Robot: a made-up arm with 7 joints. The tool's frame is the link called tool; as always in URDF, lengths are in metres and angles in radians. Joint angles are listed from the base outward. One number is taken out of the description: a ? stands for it. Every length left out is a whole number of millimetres.
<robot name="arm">
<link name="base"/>
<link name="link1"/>
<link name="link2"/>
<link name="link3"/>
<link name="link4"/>
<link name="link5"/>
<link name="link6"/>
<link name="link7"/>
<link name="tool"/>
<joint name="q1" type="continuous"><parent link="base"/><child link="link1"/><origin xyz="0 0 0.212" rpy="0 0 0"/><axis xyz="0 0 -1"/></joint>
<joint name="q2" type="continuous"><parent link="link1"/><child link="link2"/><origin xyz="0 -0.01 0" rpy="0 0 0"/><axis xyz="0 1 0"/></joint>
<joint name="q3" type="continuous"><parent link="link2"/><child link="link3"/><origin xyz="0 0 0.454" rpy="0 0 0"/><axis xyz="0 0 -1"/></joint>
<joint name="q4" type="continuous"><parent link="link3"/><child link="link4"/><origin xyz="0 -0.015 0" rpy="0 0 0"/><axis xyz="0 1 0"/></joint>
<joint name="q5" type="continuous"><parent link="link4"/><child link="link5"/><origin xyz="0 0 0.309" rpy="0 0 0"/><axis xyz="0 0 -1"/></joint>
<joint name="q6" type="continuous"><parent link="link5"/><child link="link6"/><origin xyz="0 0 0" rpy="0 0 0"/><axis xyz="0 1 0"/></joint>
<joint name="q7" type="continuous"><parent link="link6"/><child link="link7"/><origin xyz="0 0 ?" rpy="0 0 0"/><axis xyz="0 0 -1"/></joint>
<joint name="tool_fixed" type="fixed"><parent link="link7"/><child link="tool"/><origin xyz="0 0 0" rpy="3.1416 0 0"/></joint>
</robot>
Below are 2 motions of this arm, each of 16 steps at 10 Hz.
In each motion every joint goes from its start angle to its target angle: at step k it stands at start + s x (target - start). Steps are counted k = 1, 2, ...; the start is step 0. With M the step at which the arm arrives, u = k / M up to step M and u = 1 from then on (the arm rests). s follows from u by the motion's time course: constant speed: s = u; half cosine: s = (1 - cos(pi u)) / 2; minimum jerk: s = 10 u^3 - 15 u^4 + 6 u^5.
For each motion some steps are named. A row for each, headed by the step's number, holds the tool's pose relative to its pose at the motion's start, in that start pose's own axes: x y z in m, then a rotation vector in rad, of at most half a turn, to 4 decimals.
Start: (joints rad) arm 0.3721 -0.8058 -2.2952 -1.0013 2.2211 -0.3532 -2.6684
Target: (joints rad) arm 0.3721 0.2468 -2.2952 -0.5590 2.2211 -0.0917 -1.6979
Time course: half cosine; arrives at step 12
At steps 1, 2, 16:
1: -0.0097 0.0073 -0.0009 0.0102 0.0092 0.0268
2: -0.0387 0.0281 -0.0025 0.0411 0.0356 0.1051
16: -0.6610 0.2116 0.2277 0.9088 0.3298 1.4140

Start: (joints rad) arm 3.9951 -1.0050 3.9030 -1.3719 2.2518 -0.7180 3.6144
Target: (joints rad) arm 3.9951 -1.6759 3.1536 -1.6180 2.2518 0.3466 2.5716
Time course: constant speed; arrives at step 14
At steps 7, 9, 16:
7: 0.0814 0.0488 0.1062 0.3594 0.6459 -0.8623
9: 0.1199 0.0575 0.1547 0.4675 0.8536 -1.0496
16: 0.2265 0.0419 0.3055 0.7213 1.4329 -1.3023

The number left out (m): 0.127
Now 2 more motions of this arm.
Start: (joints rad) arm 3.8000 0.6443 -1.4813 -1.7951 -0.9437 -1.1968 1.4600
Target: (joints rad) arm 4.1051 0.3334 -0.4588 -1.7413 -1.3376 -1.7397 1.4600
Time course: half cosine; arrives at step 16
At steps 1, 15, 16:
1: -0.0019 -0.0030 0.0031 -0.0024 -0.0061 -0.0106
15: -0.3053 -0.0886 0.3205 -0.4441 -0.7134 -0.8076
16: -0.3085 -0.0871 0.3231 -0.4509 -0.7198 -0.8123

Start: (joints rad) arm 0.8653 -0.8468 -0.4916 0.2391 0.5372 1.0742 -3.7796
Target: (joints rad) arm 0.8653 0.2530 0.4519 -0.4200 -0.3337 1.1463 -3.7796
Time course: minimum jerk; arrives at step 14
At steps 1, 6, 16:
1: -0.0006 -0.0010 -0.0021 -0.0018 0.0016 -0.0015
6: -0.1030 -0.1101 -0.2018 -0.1729 0.1492 -0.0863
16: -0.4622 -0.2387 -0.3989 -0.2670 0.5078 0.0691

